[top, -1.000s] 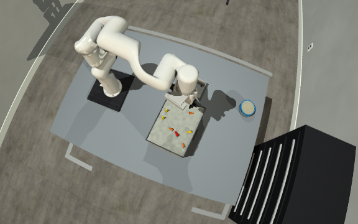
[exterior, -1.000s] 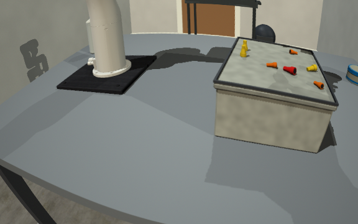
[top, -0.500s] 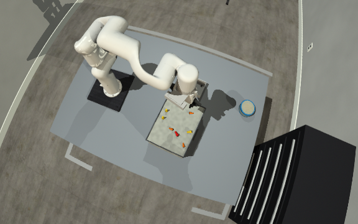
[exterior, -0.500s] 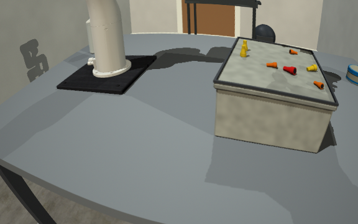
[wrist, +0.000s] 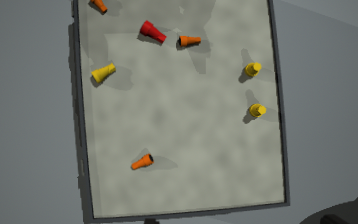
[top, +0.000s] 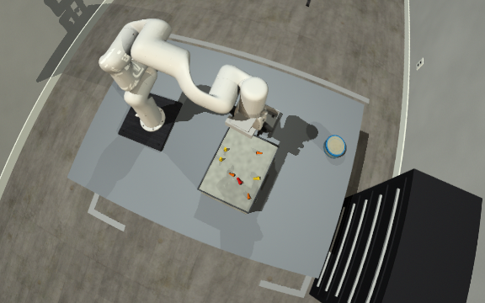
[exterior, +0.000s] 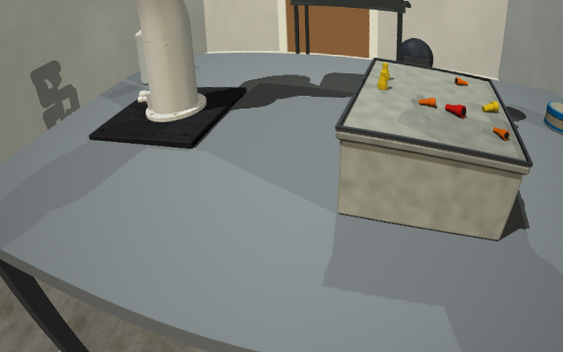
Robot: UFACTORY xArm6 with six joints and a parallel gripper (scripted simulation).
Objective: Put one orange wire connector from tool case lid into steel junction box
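My hand is 200 mm above the tool case, 110 mm to the left of it and 10 mm short of it. Round my hand: red connector 160 mm to the right, 160 mm below, 30 mm ahead.
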